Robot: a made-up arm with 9 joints. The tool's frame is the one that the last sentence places.
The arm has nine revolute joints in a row. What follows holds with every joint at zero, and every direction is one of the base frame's. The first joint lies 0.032 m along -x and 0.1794 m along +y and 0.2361 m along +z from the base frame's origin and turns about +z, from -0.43 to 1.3 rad. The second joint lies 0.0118 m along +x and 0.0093 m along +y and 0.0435 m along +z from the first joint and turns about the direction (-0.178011, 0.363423, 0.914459), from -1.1 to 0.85 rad. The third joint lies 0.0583 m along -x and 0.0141 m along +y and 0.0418 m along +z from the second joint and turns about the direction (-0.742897, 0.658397, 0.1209), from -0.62 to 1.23 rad. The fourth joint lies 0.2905 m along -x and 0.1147 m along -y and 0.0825 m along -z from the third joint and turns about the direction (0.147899, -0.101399, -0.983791), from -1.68 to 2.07 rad. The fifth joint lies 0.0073 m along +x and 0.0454 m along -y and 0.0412 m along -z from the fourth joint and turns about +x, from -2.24 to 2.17 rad. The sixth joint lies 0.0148 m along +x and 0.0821 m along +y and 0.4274 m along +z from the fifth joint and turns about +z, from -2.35 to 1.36 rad. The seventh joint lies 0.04 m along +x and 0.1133 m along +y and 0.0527 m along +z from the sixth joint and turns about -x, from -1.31 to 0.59 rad. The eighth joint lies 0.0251 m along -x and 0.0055 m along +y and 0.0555 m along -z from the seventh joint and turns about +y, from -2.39 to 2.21 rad. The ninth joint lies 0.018 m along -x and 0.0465 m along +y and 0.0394 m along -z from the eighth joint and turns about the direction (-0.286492, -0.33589, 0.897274), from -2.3 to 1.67 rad. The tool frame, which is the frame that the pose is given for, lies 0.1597 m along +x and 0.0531 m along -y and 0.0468 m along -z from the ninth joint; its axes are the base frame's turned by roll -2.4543, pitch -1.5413 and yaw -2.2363 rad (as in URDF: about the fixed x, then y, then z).
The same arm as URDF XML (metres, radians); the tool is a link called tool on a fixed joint. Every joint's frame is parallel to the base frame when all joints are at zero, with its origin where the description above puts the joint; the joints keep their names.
<robot name="arm">
  <link name="base"/>
  <link name="link1"/>
  <link name="link2"/>
  <link name="link3"/>
  <link name="link4"/>
  <link name="link5"/>
  <link name="link6"/>
  <link name="link7"/>
  <link name="link8"/>
  <link name="link9"/>
  <link name="tool"/>
  <joint name="joint 1" type="revolute">
    <parent link="base"/>
    <child link="link1"/>
    <origin xyz="-0.0320 0.1794 0.2361"/>
    <axis xyz="0 0 1"/>
    <limit lower="-0.4300" upper="1.3000"/>
  </joint>
  <joint name="joint 2" type="revolute">
    <parent link="link1"/>
    <child link="link2"/>
    <origin xyz="0.0118 0.0093 0.0435"/>
    <axis xyz="-0.177995 0.36339 0.914475"/>
    <limit lower="-1.1000" upper="0.8500"/>
  </joint>
  <joint name="joint 3" type="revolute">
    <parent link="link2"/>
    <child link="link3"/>
    <origin xyz="-0.0583 0.0141 0.0418"/>
    <axis xyz="-0.742897 0.658397 0.1209"/>
    <limit lower="-0.6200" upper="1.2300"/>
  </joint>
  <joint name="joint 4" type="revolute">
    <parent link="link3"/>
    <child link="link4"/>
    <origin xyz="-0.2905 -0.1147 -0.0825"/>
    <axis xyz="0.147899 -0.101399 -0.983791"/>
    <limit lower="-1.6800" upper="2.0700"/>
  </joint>
  <joint name="joint 5" type="revolute">
    <parent link="link4"/>
    <child link="link5"/>
    <origin xyz="0.0073 -0.0454 -0.0412"/>
    <axis xyz="1 0 0"/>
    <limit lower="-2.2400" upper="2.1700"/>
  </joint>
  <joint name="joint 6" type="revolute">
    <parent link="link5"/>
    <child link="link6"/>
    <origin xyz="0.0148 0.0821 0.4274"/>
    <axis xyz="0 0 1"/>
    <limit lower="-2.3500" upper="1.3600"/>
  </joint>
  <joint name="joint 7" type="revolute">
    <parent link="link6"/>
    <child link="link7"/>
    <origin xyz="0.0400 0.1133 0.0527"/>
    <axis xyz="-1 0 0"/>
    <limit lower="-1.3100" upper="0.5900"/>
  </joint>
  <joint name="joint 8" type="revolute">
    <parent link="link7"/>
    <child link="link8"/>
    <origin xyz="-0.0251 0.0055 -0.0555"/>
    <axis xyz="0 1 0"/>
    <limit lower="-2.3900" upper="2.2100"/>
  </joint>
  <joint name="joint 9" type="revolute">
    <parent link="link8"/>
    <child link="link9"/>
    <origin xyz="-0.0180 0.0465 -0.0394"/>
    <axis xyz="-0.286492 -0.33589 0.897274"/>
    <limit lower="-2.3000" upper="1.6700"/>
  </joint>
  <joint name="tool_fixed" type="fixed">
    <parent link="link9"/>
    <child link="tool"/>
    <origin xyz="0.1597 -0.0531 -0.0468" rpy="-2.4543 -1.5413 -2.2363"/>
  </joint>
</robot>

